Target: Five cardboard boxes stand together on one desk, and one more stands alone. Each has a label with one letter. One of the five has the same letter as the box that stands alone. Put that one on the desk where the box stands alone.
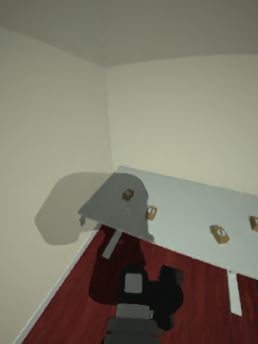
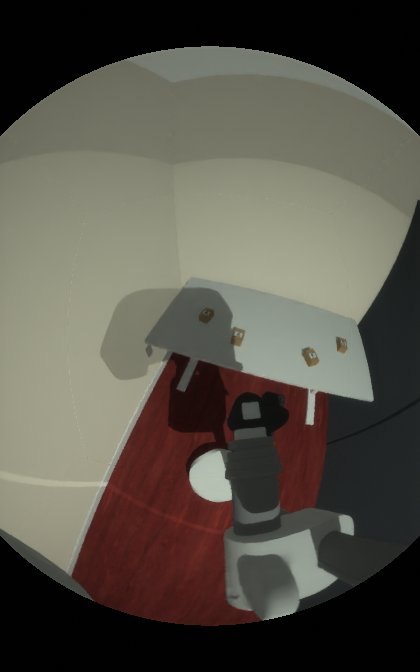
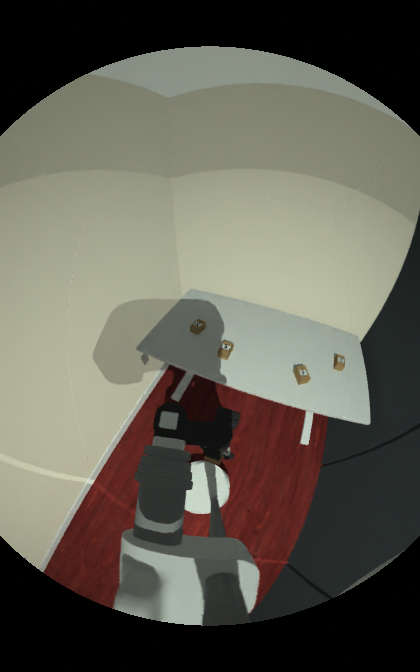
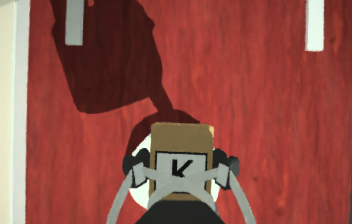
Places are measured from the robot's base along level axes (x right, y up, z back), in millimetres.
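Where they show: gripper, between the fingertips: (image 4: 181, 161).
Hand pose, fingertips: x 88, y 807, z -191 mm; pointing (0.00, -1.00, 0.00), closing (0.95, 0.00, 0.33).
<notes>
After its pixels a point has its place.
My gripper (image 4: 181, 161) @[x 88, y 807, z -191 mm] is shut on a brown cardboard box (image 4: 181, 137) @[x 98, y 858, z -224 mm] (image 3: 213, 459) with the letter K on its white label. It holds the box over the red floor, in front of the desk. Four other labelled boxes stand apart on the light grey desk (image 1: 190, 200) @[x 465, y 692, z -936 mm] (image 2: 280, 320) (image 3: 280, 340): a far left one (image 1: 128, 194) @[x -59, y 736, z -944 mm] (image 2: 206, 315) (image 3: 198, 326), a second one (image 1: 151, 212) @[x 117, y 742, z -756 mm] (image 2: 238, 336) (image 3: 226, 349), a third one near the front edge (image 1: 219, 234) @[x 532, y 741, z -591 mm] (image 2: 310, 356) (image 3: 301, 374) and a right one (image 1: 254, 223) @[x 827, y 736, z -676 mm] (image 2: 342, 344) (image 3: 339, 362). Their letters are too small to read surely. The lone box does not show.
Walls meet behind the desk's left end. White desk legs (image 1: 112, 244) @[x -249, y -3, z -897 mm] (image 1: 234, 292) @[x 914, y -3, z -472 mm] (image 4: 74, 22) @[x -265, y -3, z -857 mm] (image 4: 314, 25) @[x 894, y -3, z -444 mm] stand under the front edge. A white round shape (image 2: 210, 475) (image 3: 207, 495) lies low beneath the arm. A wall with a white baseboard runs along the left. A dark area (image 2: 380, 375) borders the floor's right side.
</notes>
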